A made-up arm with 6 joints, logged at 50 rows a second.
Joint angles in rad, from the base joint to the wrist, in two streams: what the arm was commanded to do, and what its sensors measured. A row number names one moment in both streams.
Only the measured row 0 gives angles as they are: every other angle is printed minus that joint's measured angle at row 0.
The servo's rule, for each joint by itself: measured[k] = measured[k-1] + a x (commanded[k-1-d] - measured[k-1]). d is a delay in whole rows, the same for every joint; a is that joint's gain. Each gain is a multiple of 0.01, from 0.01 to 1. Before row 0 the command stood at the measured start. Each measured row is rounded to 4 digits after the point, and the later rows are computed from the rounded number. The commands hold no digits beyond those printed.
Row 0, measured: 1.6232 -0.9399 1.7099 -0.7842 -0.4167 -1.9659
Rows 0 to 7, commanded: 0.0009 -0.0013 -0.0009 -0.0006 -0.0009 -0.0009; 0.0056 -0.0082 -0.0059 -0.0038 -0.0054 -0.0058; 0.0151 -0.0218 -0.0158 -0.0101 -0.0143 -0.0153; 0.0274 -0.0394 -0.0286 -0.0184 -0.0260 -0.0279; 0.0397 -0.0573 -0.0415 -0.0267 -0.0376 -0.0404; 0.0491 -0.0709 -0.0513 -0.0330 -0.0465 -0.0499; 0.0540 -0.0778 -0.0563 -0.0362 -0.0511 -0.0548; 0.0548 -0.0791 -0.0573 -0.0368 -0.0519 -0.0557
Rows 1 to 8, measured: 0.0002 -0.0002 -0.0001 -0.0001 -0.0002 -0.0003; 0.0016 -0.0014 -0.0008 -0.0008 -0.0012 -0.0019; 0.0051 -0.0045 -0.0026 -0.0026 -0.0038 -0.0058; 0.0109 -0.0097 -0.0057 -0.0056 -0.0082 -0.0122; 0.0184 -0.0168 -0.0100 -0.0096 -0.0141 -0.0204; 0.0264 -0.0249 -0.0150 -0.0140 -0.0206 -0.0290; 0.0336 -0.0328 -0.0200 -0.0182 -0.0267 -0.0365; 0.0391 -0.0397 -0.0245 -0.0217 -0.0317 -0.0421
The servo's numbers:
d 0
a 0.26 0.15 0.12 0.19 0.20 0.29

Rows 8 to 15, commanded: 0.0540 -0.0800 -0.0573 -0.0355 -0.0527 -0.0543; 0.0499 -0.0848 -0.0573 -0.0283 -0.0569 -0.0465; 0.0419 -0.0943 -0.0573 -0.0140 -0.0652 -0.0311; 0.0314 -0.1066 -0.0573 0.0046 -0.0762 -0.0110; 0.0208 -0.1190 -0.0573 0.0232 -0.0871 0.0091; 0.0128 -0.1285 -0.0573 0.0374 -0.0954 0.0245; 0.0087 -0.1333 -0.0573 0.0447 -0.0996 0.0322; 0.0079 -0.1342 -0.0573 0.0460 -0.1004 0.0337
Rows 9 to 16, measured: 0.0430 -0.0457 -0.0284 -0.0243 -0.0359 -0.0456; 0.0448 -0.0516 -0.0319 -0.0251 -0.0401 -0.0459; 0.0440 -0.0580 -0.0349 -0.0230 -0.0451 -0.0416; 0.0407 -0.0653 -0.0376 -0.0178 -0.0513 -0.0327; 0.0355 -0.0734 -0.0400 -0.0100 -0.0585 -0.0206; 0.0296 -0.0817 -0.0421 -0.0010 -0.0659 -0.0075; 0.0242 -0.0894 -0.0439 0.0077 -0.0726 0.0040; 0.0200 -0.0961 -0.0455 0.0150 -0.0782 0.0126
